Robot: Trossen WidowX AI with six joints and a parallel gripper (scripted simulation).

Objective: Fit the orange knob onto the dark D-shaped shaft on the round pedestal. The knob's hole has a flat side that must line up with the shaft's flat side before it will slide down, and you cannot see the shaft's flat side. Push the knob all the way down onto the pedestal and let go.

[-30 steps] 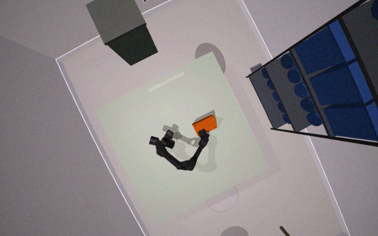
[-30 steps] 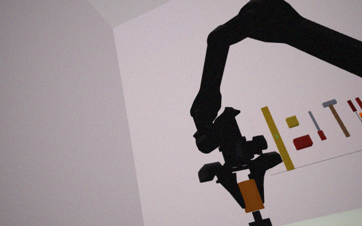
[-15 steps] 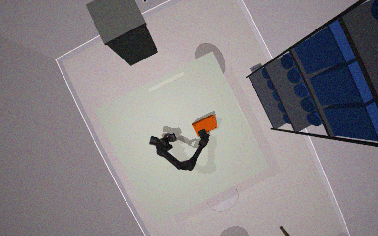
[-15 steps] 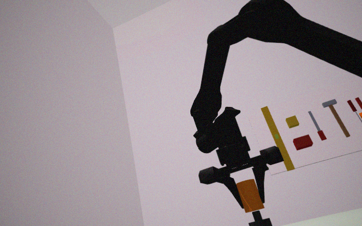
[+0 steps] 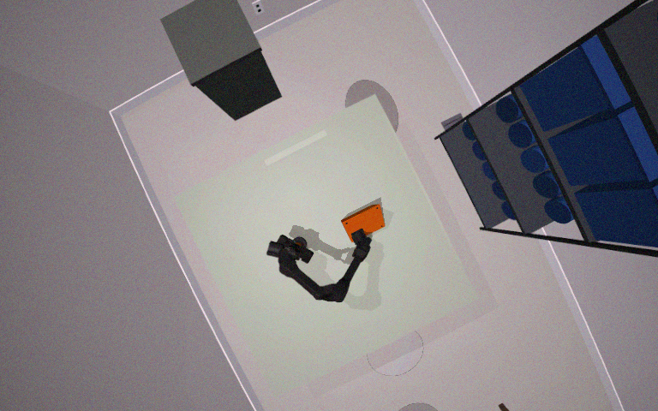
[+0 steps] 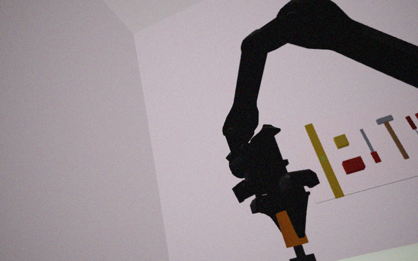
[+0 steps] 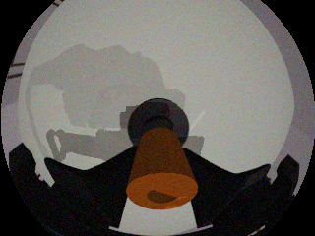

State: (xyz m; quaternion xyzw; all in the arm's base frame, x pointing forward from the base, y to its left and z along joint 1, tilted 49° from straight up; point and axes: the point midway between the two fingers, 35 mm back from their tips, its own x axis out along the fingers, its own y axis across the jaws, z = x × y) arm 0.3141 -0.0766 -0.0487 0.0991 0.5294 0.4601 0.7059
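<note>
Now: the orange knob 20 mm above my gripper tip. From my gripper tip the other things lie so: dark round pedestal 40 mm below.
</note>
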